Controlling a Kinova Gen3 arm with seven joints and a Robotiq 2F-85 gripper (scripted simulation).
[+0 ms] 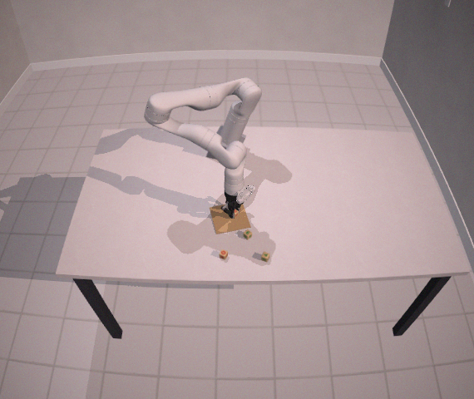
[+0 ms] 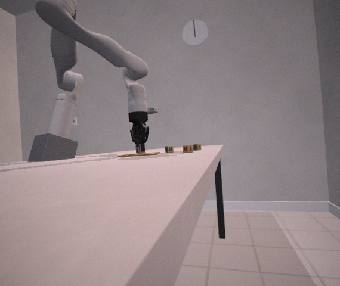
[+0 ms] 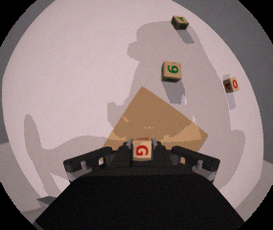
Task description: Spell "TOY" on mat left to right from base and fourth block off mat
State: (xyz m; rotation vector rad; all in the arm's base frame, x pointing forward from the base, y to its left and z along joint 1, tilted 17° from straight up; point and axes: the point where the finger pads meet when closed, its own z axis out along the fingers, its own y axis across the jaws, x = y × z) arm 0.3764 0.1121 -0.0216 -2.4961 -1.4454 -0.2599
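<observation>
My hand is 10 mm short of the mat, 20 mm to the left of it and 20 mm above it.
</observation>
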